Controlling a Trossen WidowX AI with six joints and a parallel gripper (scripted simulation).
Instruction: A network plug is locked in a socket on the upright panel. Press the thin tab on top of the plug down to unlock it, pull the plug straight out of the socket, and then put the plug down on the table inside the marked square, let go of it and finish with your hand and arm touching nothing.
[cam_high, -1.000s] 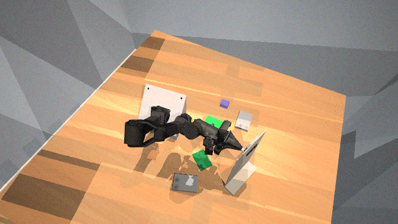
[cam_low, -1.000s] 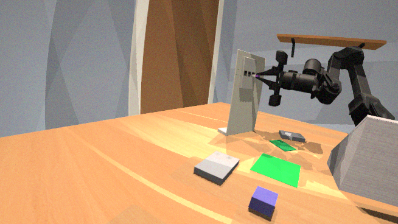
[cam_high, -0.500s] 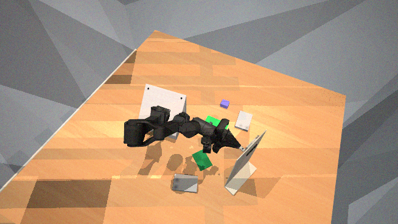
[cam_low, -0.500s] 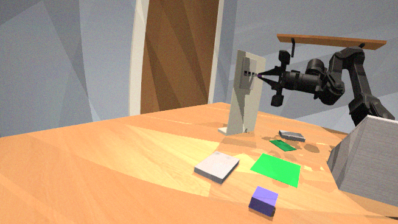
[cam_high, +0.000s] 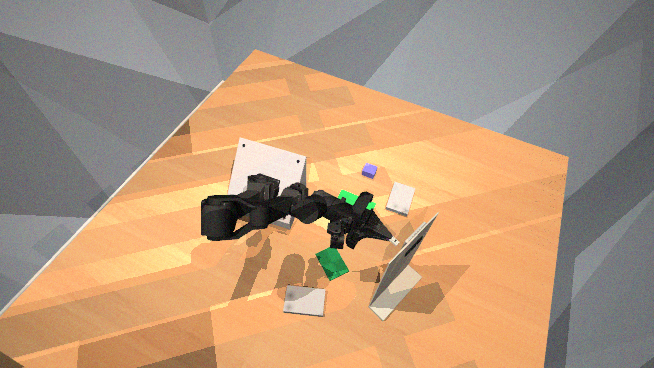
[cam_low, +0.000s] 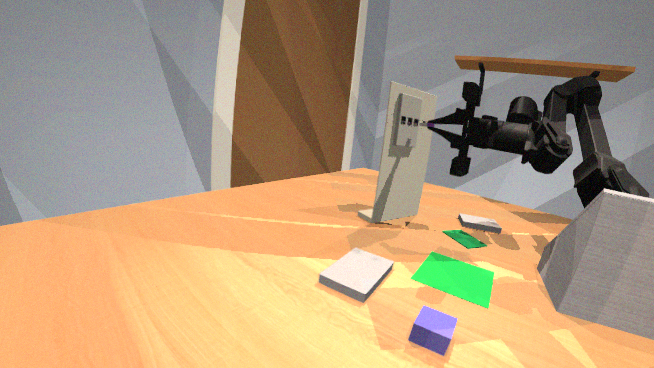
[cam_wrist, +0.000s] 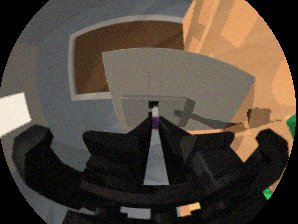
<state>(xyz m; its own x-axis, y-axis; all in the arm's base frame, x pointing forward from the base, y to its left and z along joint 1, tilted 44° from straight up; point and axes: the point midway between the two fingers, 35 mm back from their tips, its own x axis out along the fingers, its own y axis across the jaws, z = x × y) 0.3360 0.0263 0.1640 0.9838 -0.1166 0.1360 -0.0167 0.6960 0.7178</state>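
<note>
Now: the bright green square 230 mm below my gripper tip, 170 mm to the left of it and 130 mm behind it. From my gripper tip the other things lie so: network plug: 10 mm ahead; grey socket panel: 90 mm below, 50 mm ahead, 10 mm to the right.
</note>
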